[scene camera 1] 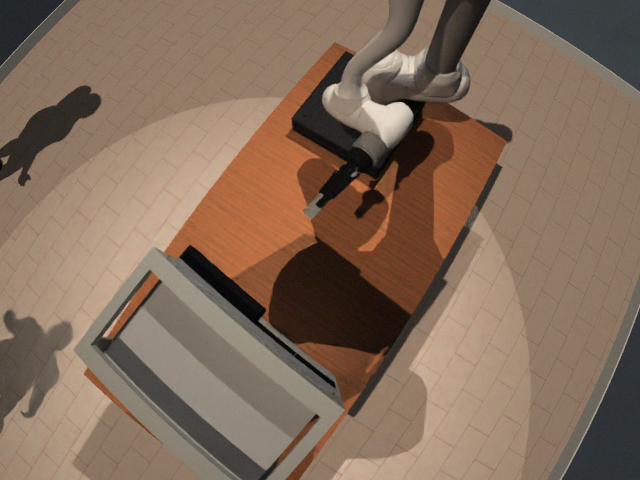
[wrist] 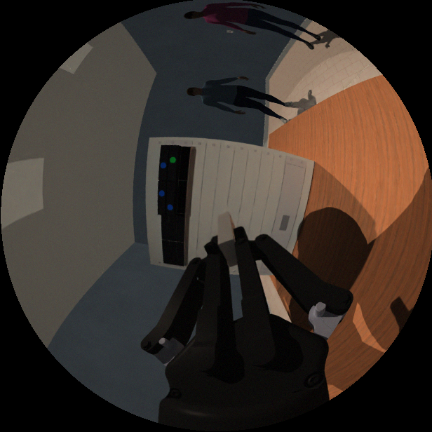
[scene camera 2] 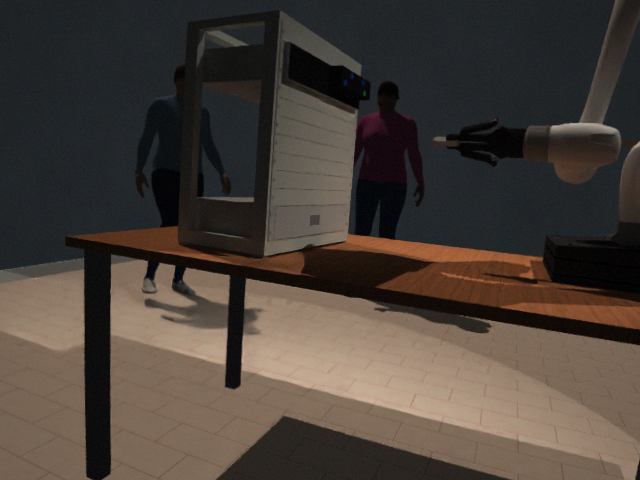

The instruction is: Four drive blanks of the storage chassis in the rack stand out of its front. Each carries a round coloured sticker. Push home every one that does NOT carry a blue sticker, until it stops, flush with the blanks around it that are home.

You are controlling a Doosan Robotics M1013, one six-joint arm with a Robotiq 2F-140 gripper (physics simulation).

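Places are measured from the arm's base along level axes (x ahead, y right, z down), in centimetres.
Where they show: gripper, fingertip midpoint: (scene camera 1: pixel 307 215) (scene camera 2: pixel 434 141); arm's base, origin of the base link: (scene camera 1: pixel 373 97).
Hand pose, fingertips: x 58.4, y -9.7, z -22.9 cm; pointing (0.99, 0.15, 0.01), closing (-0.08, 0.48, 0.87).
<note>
Things, the pixels of their top centre, and the offset from my fingertips. Level surfaces: height alone.
- rack, middle of its top: (scene camera 1: pixel 198 380) (scene camera 2: pixel 286 45) dx +45.3, dy -5.3, dz -26.0 cm
- green sticker, middle of its top: (scene camera 2: pixel 364 90) dx +24.6, dy +10.1, dz -16.0 cm
- wooden table, its level: dz +33.8 cm
The rack (scene camera 1: pixel 242 330) (scene camera 2: pixel 266 170) (wrist: pixel 154 225) holds the black storage chassis (scene camera 2: pixel 307 67) (wrist: pixel 172 227) near its top. Several black blanks stand out at one end of the chassis front; their exact edges are dark. One has a green sticker (scene camera 2: pixel 364 93) (wrist: pixel 172 160), in the lower row at the outer end. Three blue stickers show: one (scene camera 2: pixel 362 82) (wrist: pixel 163 165) above the green one, another (scene camera 2: pixel 352 75) (wrist: pixel 161 193) and a third (scene camera 2: pixel 345 82) (wrist: pixel 170 207) farther inward. My gripper (scene camera 1: pixel 311 209) (scene camera 2: pixel 438 140) (wrist: pixel 227 222) is shut and empty, pointing toward the rack and well apart from its front.
The rack stands on a wooden table (scene camera 1: pixel 248 196) (scene camera 2: pixel 465 263) (wrist: pixel 370 125). Pale panels (scene camera 2: pixel 310 149) (wrist: pixel 245 185) fill its front below the chassis. The arm's black base (scene camera 1: pixel 320 118) (scene camera 2: pixel 584 258) is at the table's other end. Two people (scene camera 2: pixel 387 155) (scene camera 2: pixel 170 134) stand behind the table.
</note>
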